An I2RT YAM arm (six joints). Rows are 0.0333 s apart.
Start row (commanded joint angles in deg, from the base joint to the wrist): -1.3 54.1 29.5 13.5 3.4 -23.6
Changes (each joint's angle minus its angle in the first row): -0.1 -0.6 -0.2 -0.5 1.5 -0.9; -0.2 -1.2 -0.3 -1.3 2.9 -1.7; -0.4 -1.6 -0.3 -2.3 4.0 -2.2; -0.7 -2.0 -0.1 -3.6 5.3 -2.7; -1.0 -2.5 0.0 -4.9 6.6 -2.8; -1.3 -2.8 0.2 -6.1 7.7 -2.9; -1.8 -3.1 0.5 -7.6 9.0 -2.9; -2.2 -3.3 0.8 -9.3 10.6 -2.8; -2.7 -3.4 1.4 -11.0 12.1 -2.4; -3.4 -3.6 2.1 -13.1 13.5 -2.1
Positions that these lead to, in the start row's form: -1.4 53.5 29.3 13.0 4.9 -24.5; -1.5 52.9 29.2 12.2 6.3 -25.3; -1.7 52.5 29.2 11.2 7.4 -25.8; -2.0 52.1 29.4 9.9 8.7 -26.3; -2.3 51.6 29.5 8.6 10.0 -26.4; -2.6 51.3 29.7 7.4 11.1 -26.5; -3.1 51.0 30.0 5.9 12.4 -26.5; -3.5 50.8 30.3 4.2 14.0 -26.4; -4.0 50.7 30.9 2.5 15.5 -26.0; -4.7 50.5 31.6 0.4 16.9 -25.7
